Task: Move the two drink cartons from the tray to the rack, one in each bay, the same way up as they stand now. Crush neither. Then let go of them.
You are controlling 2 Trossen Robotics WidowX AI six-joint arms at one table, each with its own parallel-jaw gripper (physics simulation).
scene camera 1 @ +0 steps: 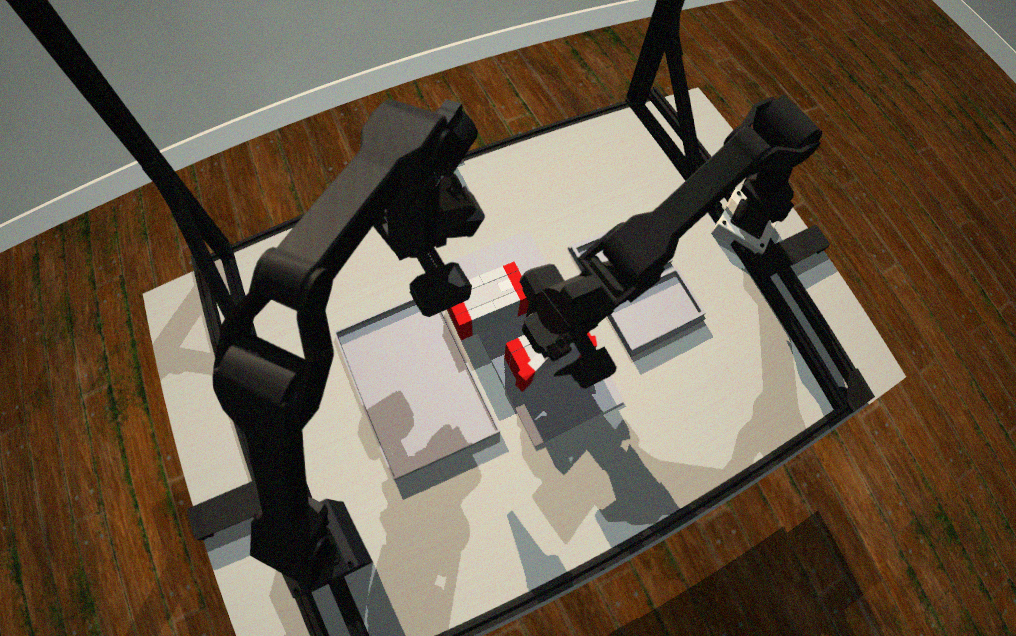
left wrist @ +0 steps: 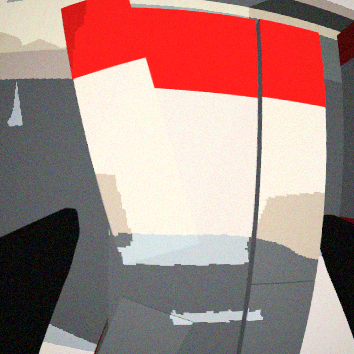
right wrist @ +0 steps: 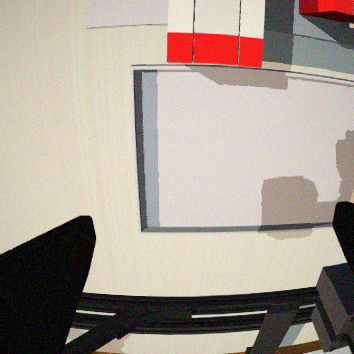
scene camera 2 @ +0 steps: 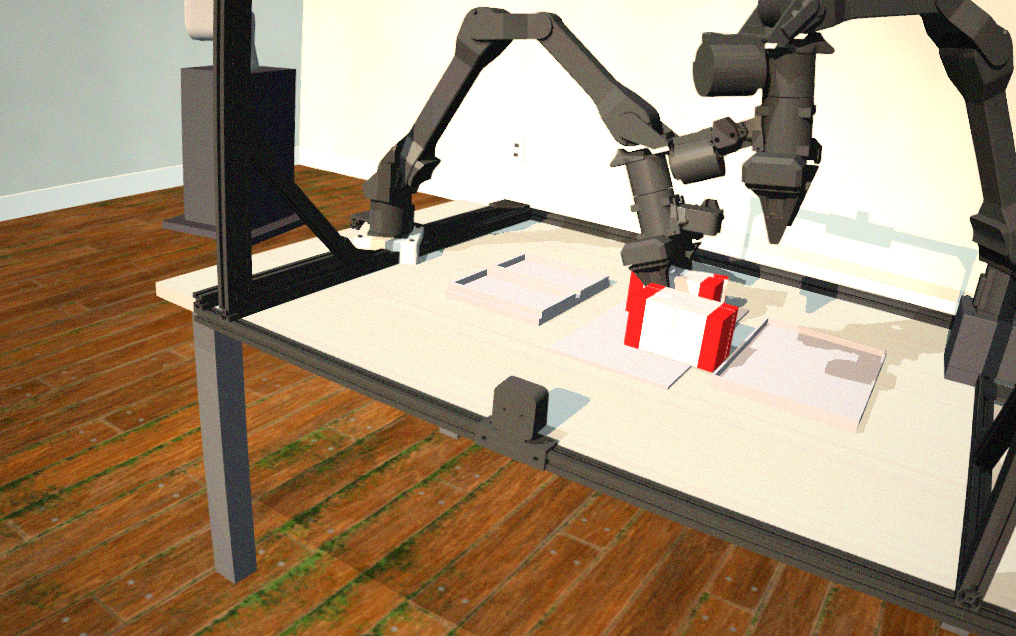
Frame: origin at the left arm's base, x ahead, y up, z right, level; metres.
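Seen in the pictures: left gripper, fingertip midpoint: [left wrist: 203, 225]; right gripper, fingertip midpoint: [scene camera 1: 413, 278] [right wrist: 218, 222] [scene camera 2: 781, 234]; left arm's base at its link origin: [scene camera 1: 750, 219] [scene camera 2: 389, 232]; right arm's base at its link origin: [scene camera 1: 309, 548] [scene camera 2: 998, 313].
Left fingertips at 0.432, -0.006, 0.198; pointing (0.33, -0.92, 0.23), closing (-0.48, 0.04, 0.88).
Pixels of each thing's top centre, then the offset from my left fingertips to it, as dx, dy, dz.
- first carton at its top centre: [scene camera 2: 685, 301] [scene camera 1: 487, 292] -0.017, +0.042, +0.112
- second carton at its top centre: [left wrist: 178, 284] [scene camera 2: 680, 270] [scene camera 1: 552, 344] +0.000, +0.042, -0.013
- two-bay rack at its top centre: [scene camera 2: 532, 278] [scene camera 1: 639, 279] -0.202, -0.010, -0.074
Two red-and-white drink cartons stand upright on the flat tray [scene camera 1: 498, 251] [scene camera 2: 596, 348] [right wrist: 125, 12]. The first carton [scene camera 1: 491, 292] [scene camera 2: 674, 326] [right wrist: 215, 48] is nearer scene camera 2. The second carton [scene camera 1: 518, 363] [scene camera 2: 704, 285] [left wrist: 200, 150] is partly hidden by my left arm in scene camera 1. My left gripper [scene camera 1: 567, 354] [scene camera 2: 650, 276] [left wrist: 203, 225] is open and low over the second carton, which shows between its fingers. My right gripper [scene camera 1: 440, 288] [scene camera 2: 777, 232] [right wrist: 218, 222] is open and empty, higher up. The two-bay rack [scene camera 1: 663, 333] [scene camera 2: 494, 302] is empty.
A wide, shallow, empty bin [scene camera 1: 419, 360] [scene camera 2: 787, 407] [right wrist: 225, 125] lies beside the tray, on the side away from the rack. Black frame rails [scene camera 1: 569, 581] [scene camera 2: 359, 393] edge the table. The left forearm [scene camera 1: 644, 247] [scene camera 2: 599, 82] reaches over part of the rack in scene camera 1.
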